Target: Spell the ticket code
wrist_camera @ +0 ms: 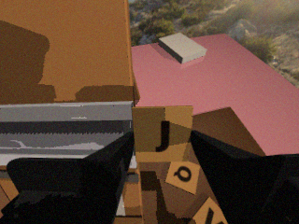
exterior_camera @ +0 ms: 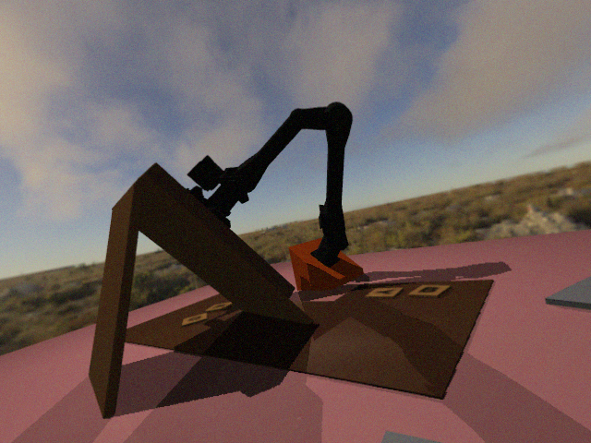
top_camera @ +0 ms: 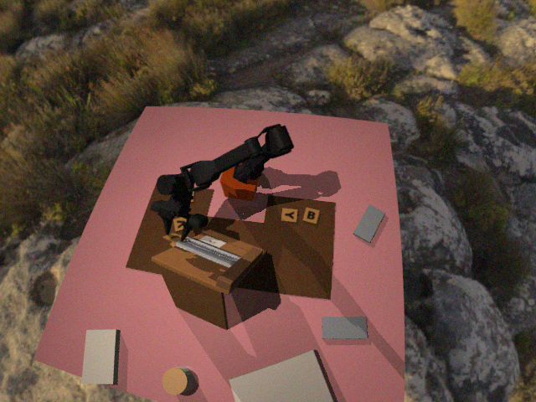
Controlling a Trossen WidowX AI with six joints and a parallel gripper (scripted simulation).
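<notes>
Right now my gripper tip is 10 cm to the right of the white ticket, 8 cm above it and 3 cm past it. Round my gripper tip: brown mat: 16 cm below, 15 cm to the left, 13 cm behind; white block: 42 cm ahead, 23 cm to the right, 15 cm below.
</notes>
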